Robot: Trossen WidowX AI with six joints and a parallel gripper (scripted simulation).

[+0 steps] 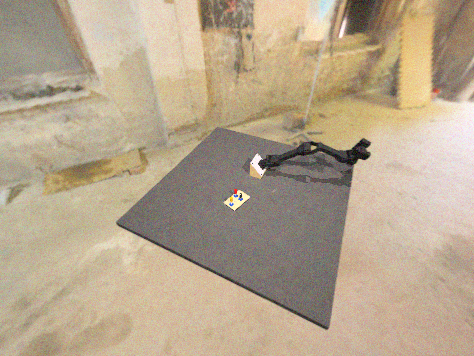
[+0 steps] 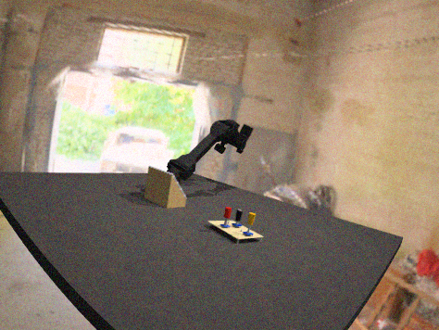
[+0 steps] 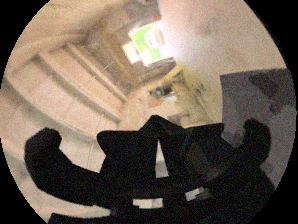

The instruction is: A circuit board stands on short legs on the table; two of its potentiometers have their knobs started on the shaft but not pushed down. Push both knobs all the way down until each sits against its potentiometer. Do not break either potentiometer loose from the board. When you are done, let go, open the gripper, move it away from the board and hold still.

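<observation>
My gripper tip is now 66 cm short of the black knob, 62 cm to the left of it and 21 cm above it. Also, from my gripper tip: yellow knob 73 cm ahead, 65 cm to the right, 20 cm below.
</observation>
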